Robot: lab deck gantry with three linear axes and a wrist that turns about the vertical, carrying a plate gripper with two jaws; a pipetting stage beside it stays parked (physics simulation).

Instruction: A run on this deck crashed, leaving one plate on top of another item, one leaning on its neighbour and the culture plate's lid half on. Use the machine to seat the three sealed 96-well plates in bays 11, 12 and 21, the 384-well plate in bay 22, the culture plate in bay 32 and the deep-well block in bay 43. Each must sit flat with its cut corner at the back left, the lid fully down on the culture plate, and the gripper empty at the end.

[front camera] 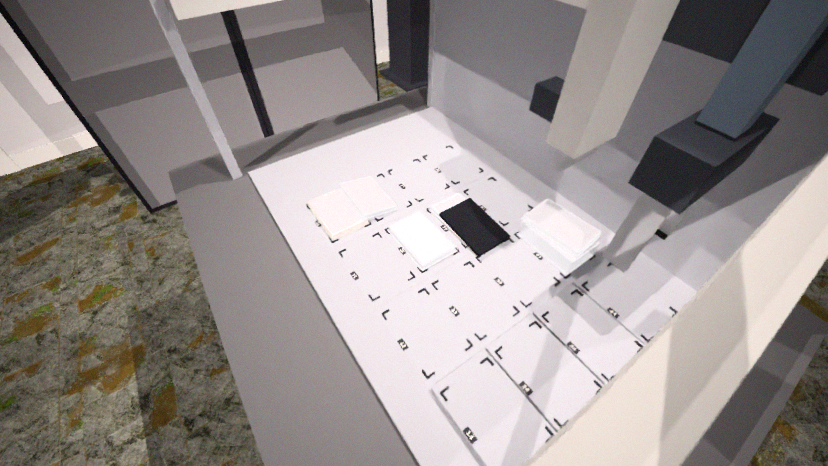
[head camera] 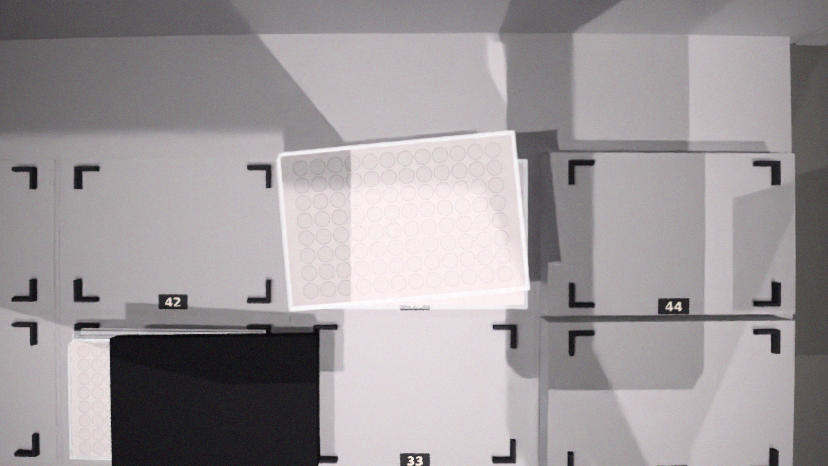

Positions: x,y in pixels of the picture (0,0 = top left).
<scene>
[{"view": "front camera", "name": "my gripper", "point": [635,246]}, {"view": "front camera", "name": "black lid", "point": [471,223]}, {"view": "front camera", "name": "deep-well block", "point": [562,261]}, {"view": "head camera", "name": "black lid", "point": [251,391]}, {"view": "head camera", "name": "deep-well block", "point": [512,300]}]
</scene>
